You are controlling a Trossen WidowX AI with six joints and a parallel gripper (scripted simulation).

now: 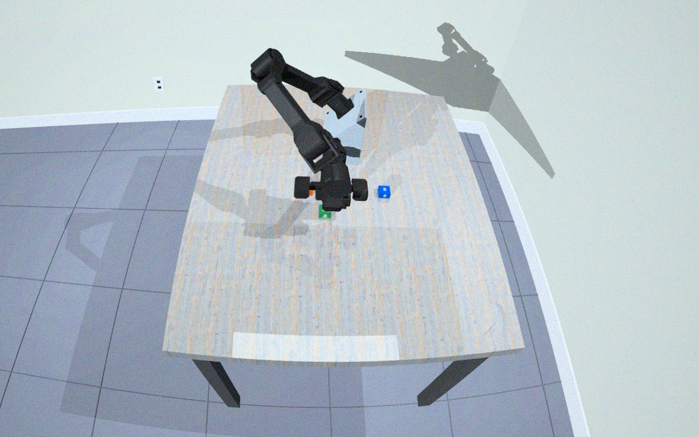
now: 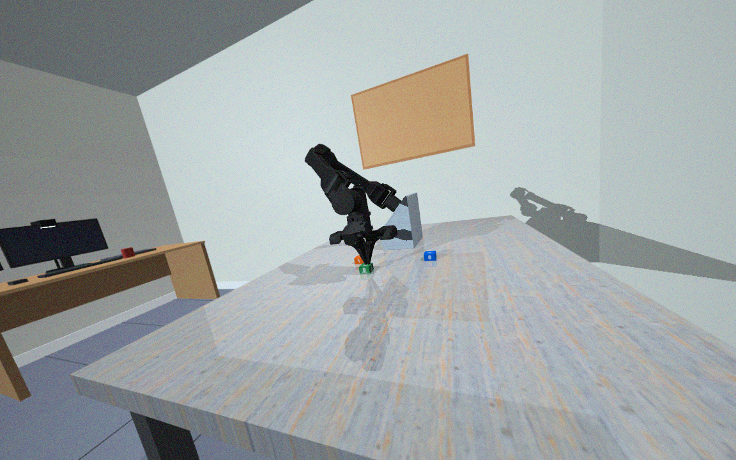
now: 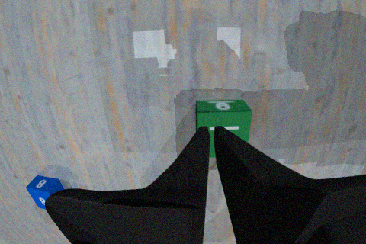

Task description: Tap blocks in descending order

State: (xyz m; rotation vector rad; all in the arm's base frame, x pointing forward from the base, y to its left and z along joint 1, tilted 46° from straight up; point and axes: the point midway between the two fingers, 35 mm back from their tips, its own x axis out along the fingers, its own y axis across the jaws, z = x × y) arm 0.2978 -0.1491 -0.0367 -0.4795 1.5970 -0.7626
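My gripper tip is now 10 mm to the left of the green block, 10 mm past it and 10 mm above it. Round my gripper tip: blue block: 170 mm to the left, 70 mm behind, 10 mm below; then orange block: 90 mm behind, 50 mm to the right, 10 mm below.
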